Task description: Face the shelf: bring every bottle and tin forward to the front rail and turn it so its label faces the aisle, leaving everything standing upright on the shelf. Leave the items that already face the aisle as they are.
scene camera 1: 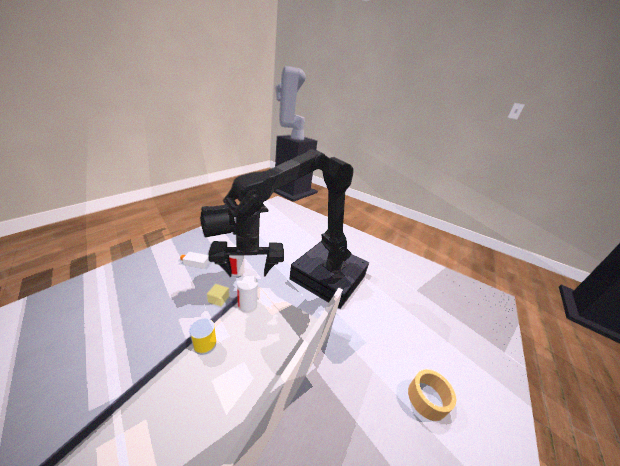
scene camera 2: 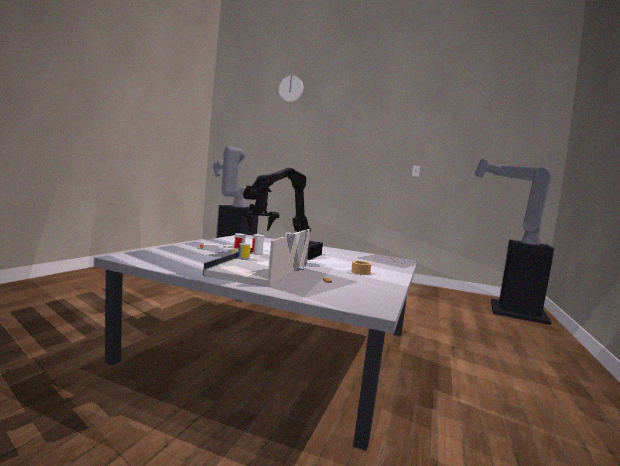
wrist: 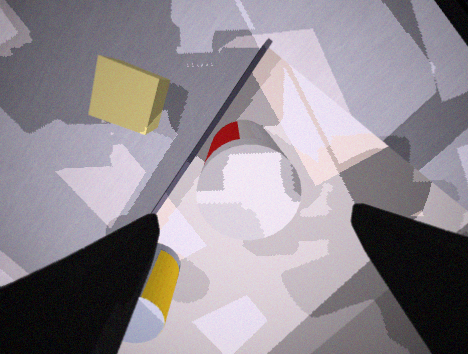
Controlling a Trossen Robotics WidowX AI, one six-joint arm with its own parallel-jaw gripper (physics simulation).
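On a white shelf tray, (scene camera 1: 197, 402) and (scene camera 2: 252, 264) are the same spot.
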